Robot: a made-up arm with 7 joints.
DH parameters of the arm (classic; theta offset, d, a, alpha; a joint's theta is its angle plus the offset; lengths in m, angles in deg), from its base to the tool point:
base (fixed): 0 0 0 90
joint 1: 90 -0.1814 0 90
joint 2: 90 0 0 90
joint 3: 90 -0.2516 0 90
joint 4: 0 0 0 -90
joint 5: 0 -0.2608 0 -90
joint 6: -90 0 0 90
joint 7: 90 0 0 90
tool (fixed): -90 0 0 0
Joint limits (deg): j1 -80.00..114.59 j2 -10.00..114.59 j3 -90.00..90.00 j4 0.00..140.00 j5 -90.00..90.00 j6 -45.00..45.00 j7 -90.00..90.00
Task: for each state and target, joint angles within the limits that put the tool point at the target. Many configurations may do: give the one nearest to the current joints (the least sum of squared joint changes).
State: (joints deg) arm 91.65 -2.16 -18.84 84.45 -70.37 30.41 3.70
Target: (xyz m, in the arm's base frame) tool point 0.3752 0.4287 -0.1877
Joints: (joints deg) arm 42.23 35.76 -10.44 36.24 -70.37 30.41 3.70
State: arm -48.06 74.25 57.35 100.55 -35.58 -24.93 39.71
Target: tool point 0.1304 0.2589 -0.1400
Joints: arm -75.39 88.63 28.84 132.53 -35.58 -24.93 39.71
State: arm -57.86 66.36 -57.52 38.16 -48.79 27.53 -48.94
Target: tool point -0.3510 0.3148 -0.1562
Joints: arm -78.01 56.34 -71.51 74.95 -48.79 27.53 -48.94
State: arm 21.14 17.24 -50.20 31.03 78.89 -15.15 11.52
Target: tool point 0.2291 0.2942 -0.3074
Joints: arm 9.10 49.01 -45.77 77.51 78.89 -15.15 11.52
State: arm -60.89 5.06 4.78 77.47 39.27 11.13 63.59
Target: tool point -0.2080 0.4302 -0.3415
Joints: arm -58.50 28.49 15.01 46.42 39.27 11.13 63.59
